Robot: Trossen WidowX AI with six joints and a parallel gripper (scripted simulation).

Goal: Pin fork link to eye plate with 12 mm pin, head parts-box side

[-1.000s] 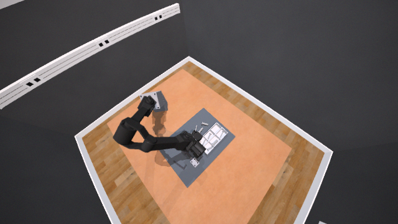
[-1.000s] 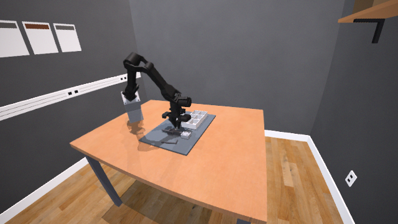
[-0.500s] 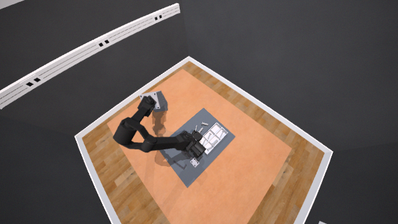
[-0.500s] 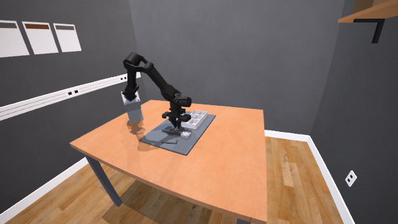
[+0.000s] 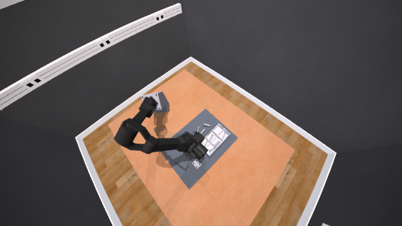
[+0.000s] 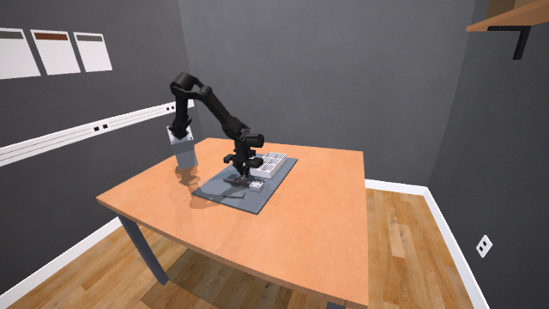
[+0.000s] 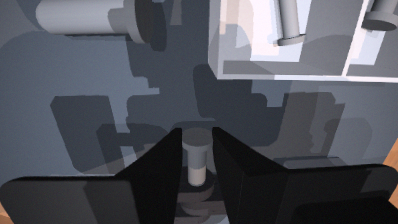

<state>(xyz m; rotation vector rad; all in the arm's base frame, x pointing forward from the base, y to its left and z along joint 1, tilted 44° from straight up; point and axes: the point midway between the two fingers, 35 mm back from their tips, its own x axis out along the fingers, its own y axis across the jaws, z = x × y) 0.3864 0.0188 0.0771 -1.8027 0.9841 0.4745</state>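
Now: the dark flat bar 50 mm to the right of my hand, 30 mm below it and 10 mm ahead of it. Round my hand: dark fork link 50 mm to the right, 30 mm below, 30 mm behind; grey mat 50 mm to the left, 50 mm below, 10 mm ahead; thick headed pin 70 mm to the left, 40 mm behind, 30 mm below.
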